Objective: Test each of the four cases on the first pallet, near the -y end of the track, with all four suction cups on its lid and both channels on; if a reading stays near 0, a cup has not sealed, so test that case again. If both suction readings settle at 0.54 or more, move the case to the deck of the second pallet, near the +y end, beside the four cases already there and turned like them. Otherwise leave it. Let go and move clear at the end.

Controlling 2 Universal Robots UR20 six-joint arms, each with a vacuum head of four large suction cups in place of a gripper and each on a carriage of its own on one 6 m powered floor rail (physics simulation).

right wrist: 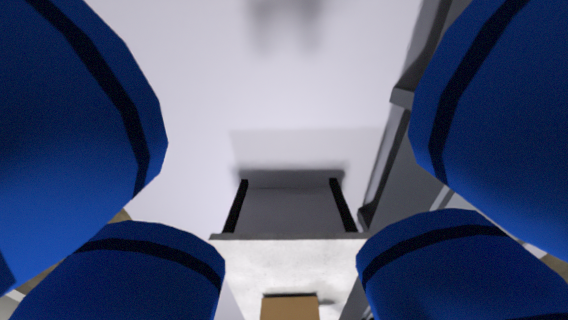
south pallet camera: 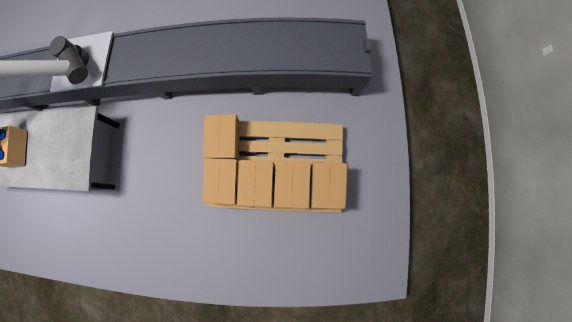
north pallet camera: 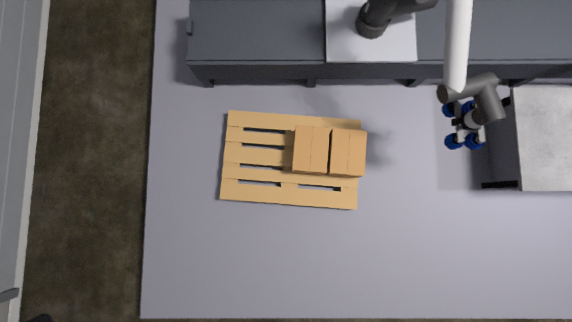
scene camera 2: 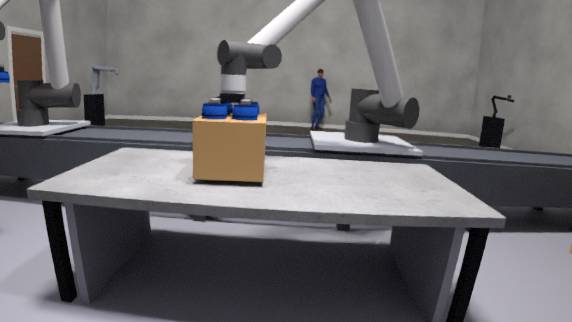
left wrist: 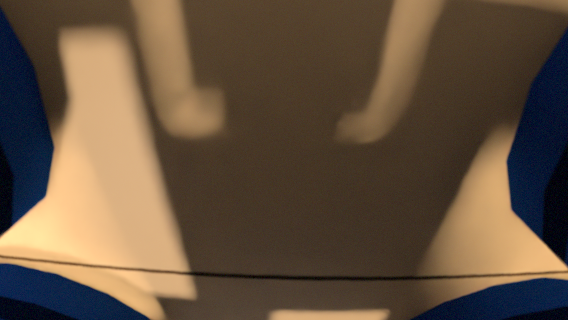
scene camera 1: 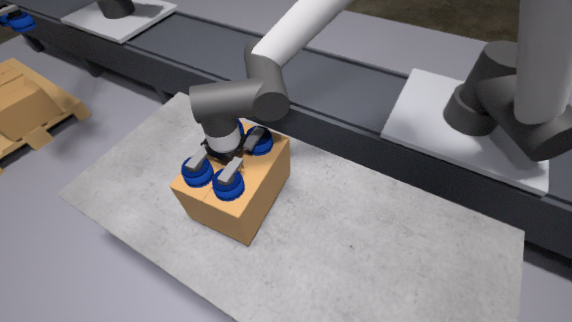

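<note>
A tan case [scene camera 1: 270,185] [scene camera 2: 230,150] [south pallet camera: 18,147] [left wrist: 300,200] [right wrist: 290,307] is at the grey table, with a thin dark line under it. My left gripper [scene camera 1: 230,156] [scene camera 2: 230,111] has its blue cups pressed on the lid and holds the case barely above the table top. My right gripper [north pallet camera: 462,124] [scene camera 1: 20,21] hangs empty beside the table. Two cases [north pallet camera: 310,150] [north pallet camera: 348,152] stand side by side on the pallet [north pallet camera: 280,196] in the north pallet camera. The south pallet camera shows a row of cases [south pallet camera: 220,181] and a single case [south pallet camera: 220,136] behind its left end, on the other pallet [south pallet camera: 315,131].
The grey table [scene camera 1: 350,250] [scene camera 2: 350,185] [south pallet camera: 60,160] [north pallet camera: 545,140] stands between the pallets, before the dark rail [scene camera 1: 345,100] [scene camera 2: 450,175]. The carriages [scene camera 1: 415,110] [north pallet camera: 345,47] stand on the rail. A person in blue [scene camera 2: 318,95] stands by the far wall.
</note>
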